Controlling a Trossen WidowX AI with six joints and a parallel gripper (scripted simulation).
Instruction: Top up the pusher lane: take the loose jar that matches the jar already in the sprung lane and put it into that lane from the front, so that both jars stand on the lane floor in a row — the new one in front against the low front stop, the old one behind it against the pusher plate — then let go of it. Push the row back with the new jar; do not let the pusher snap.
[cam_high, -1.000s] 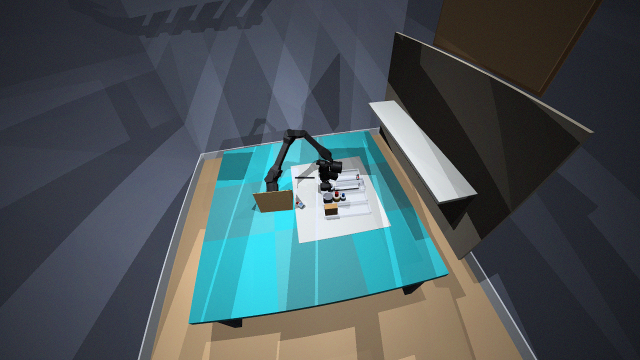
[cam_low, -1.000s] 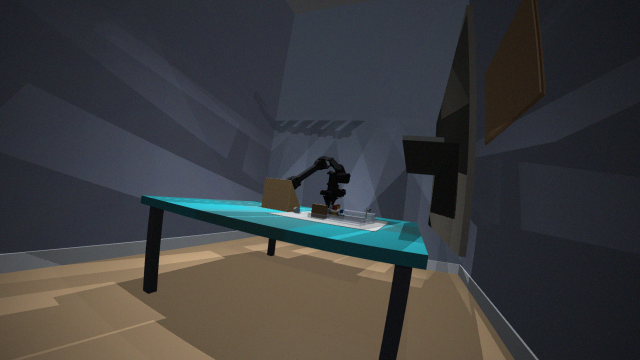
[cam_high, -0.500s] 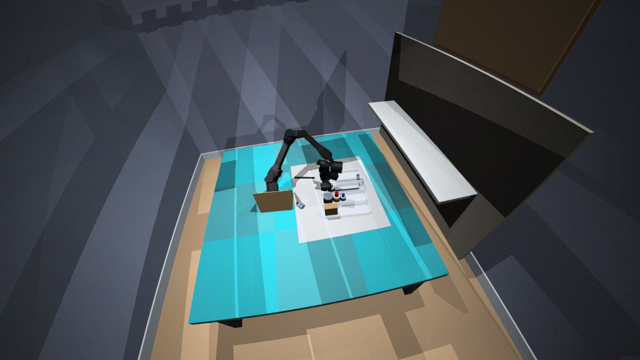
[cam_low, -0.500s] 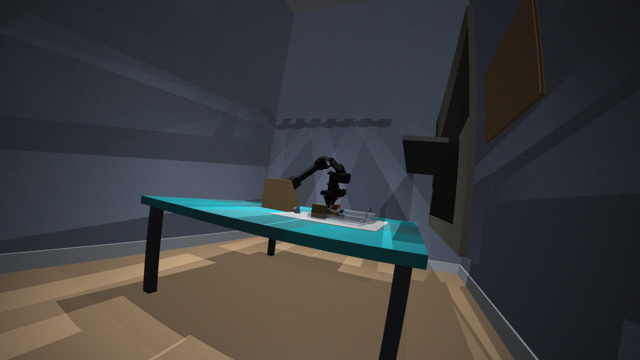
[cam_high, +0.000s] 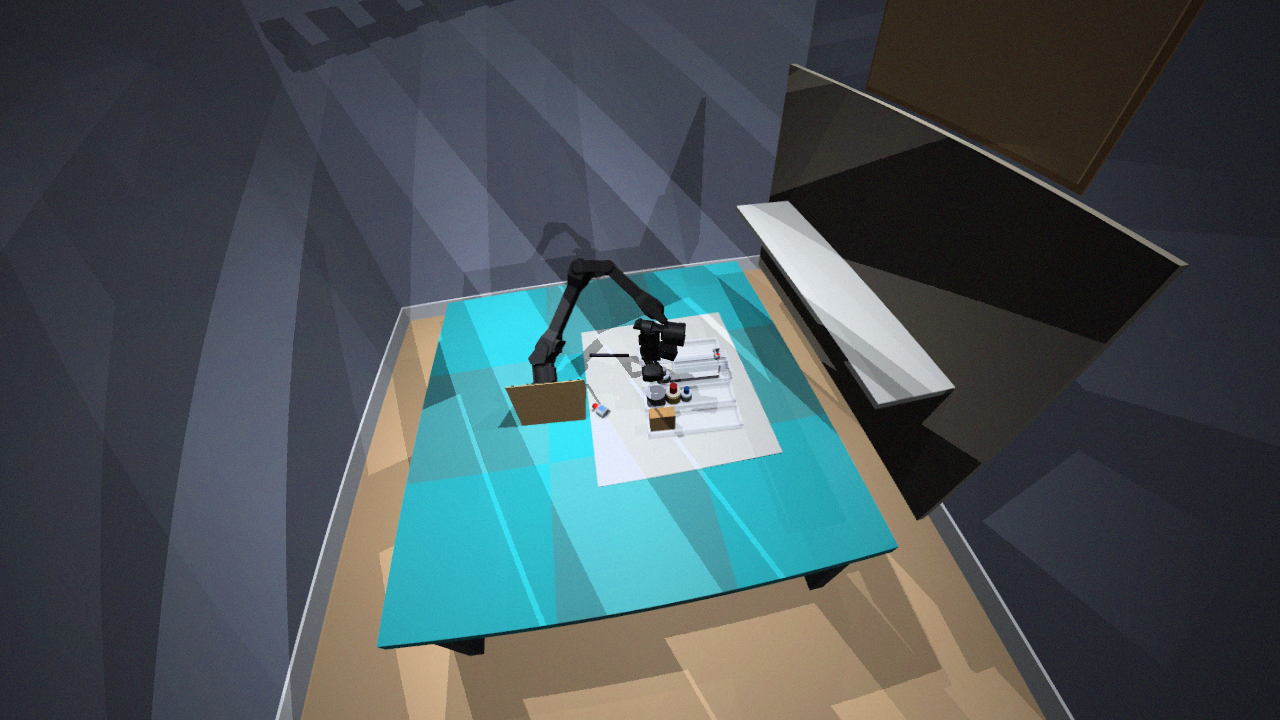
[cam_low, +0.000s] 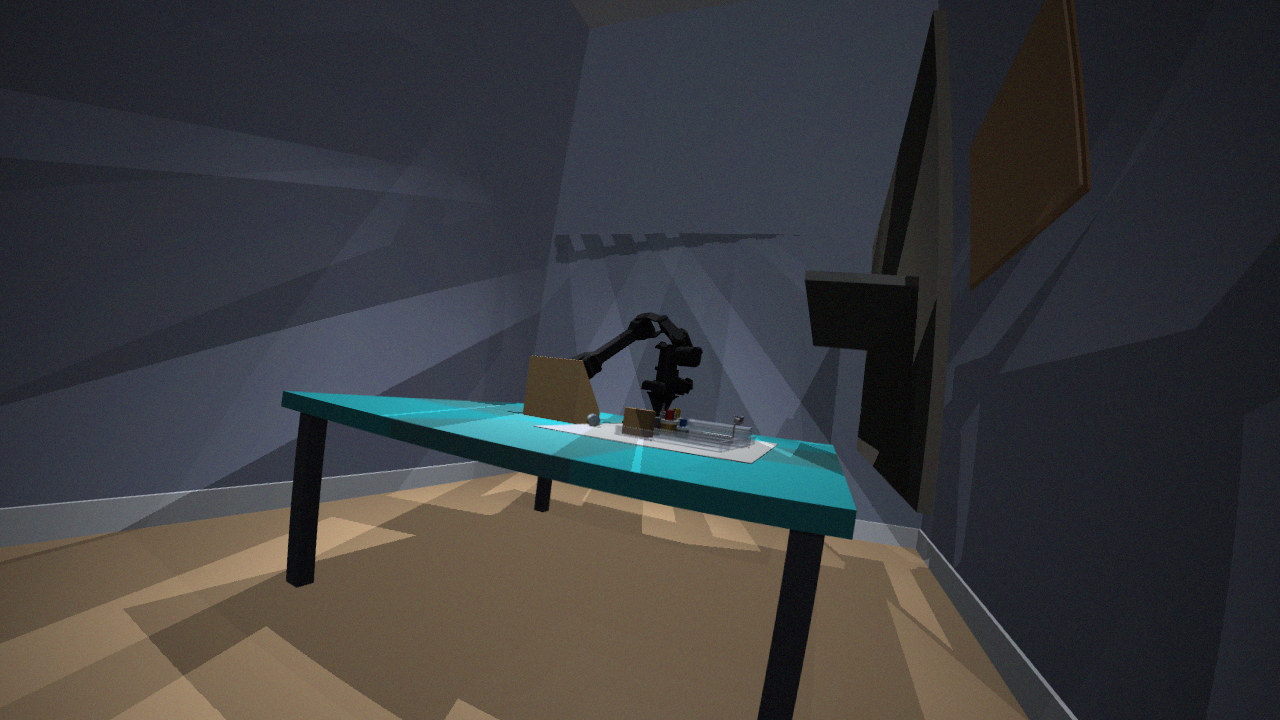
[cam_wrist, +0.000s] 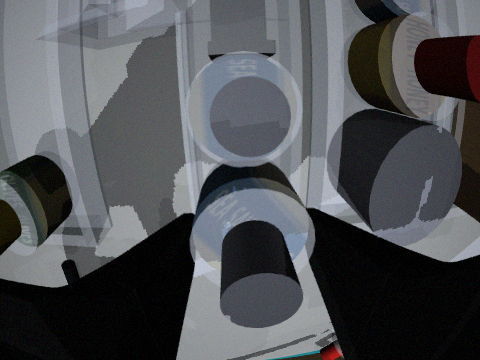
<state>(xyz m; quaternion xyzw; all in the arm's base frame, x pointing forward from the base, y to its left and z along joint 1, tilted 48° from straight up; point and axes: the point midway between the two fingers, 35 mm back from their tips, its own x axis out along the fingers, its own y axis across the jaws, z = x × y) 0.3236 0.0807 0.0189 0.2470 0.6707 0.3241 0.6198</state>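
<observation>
Right now my gripper tip is 80 mm to the left of the grey can, 20 mm above it and 10 mm short of it. From my gripper tip the other things lie so: black rod 150 mm behind, 140 mm to the left, 50 mm below; then brown block 170 mm to the right, 30 mm ahead, 10 mm below; then grey pusher plate 150 mm ahead, 40 mm to the left.
</observation>
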